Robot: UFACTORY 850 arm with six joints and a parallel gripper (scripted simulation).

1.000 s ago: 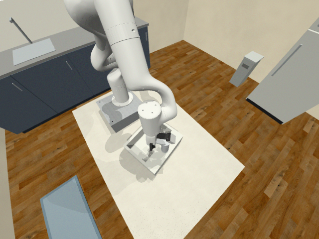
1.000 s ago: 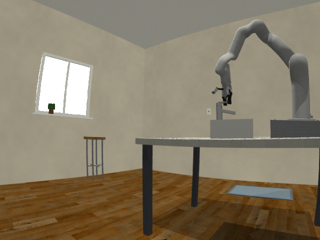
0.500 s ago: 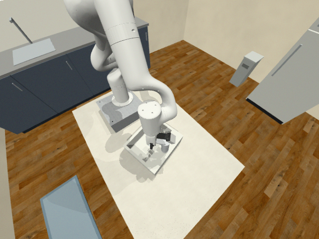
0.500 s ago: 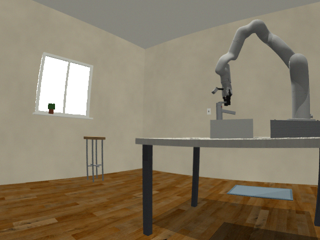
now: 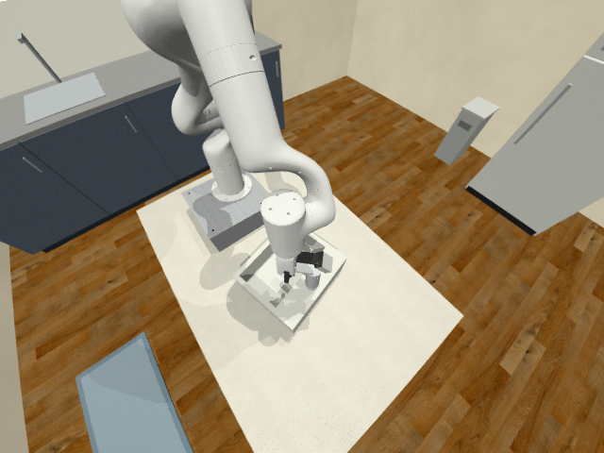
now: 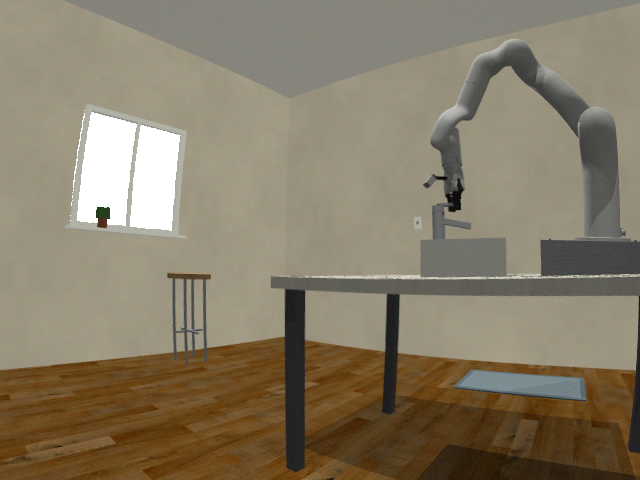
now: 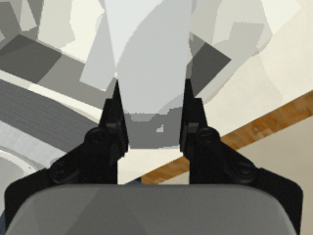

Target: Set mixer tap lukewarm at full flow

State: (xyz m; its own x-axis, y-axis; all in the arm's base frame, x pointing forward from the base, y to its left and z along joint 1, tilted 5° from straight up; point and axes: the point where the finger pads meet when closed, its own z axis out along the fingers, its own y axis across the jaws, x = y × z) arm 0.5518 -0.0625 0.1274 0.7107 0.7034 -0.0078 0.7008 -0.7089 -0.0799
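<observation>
Right now my hand is 20 mm short of the grey lever and 20 mm to the right of it. Also, from my hand: grey mixer tap (30 mm ahead, 30 mm to the left, 40 mm below); sink basin (60 mm behind, 30 mm to the left, 230 mm below).
</observation>
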